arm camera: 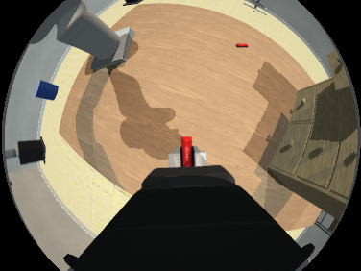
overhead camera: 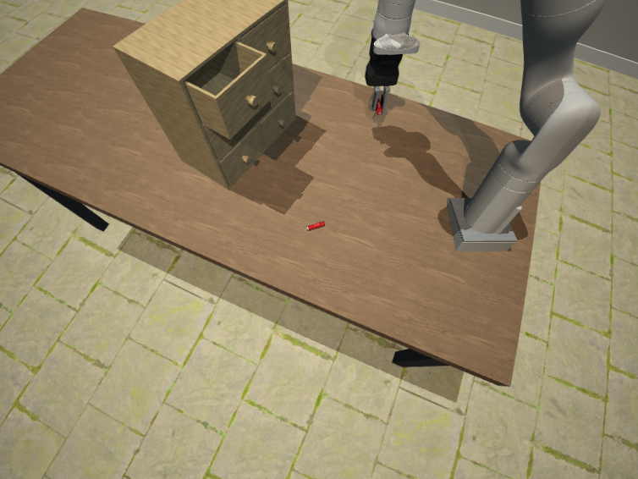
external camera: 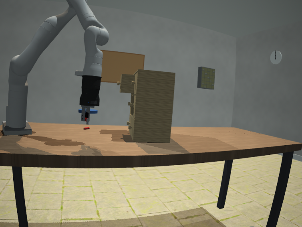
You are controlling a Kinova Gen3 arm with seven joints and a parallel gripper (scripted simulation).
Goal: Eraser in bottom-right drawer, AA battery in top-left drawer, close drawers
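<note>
Right now the red battery is 340 mm to the left of my hand and 100 mm below it. The rest, counted from my hand: red AA battery 10 mm below.
</note>
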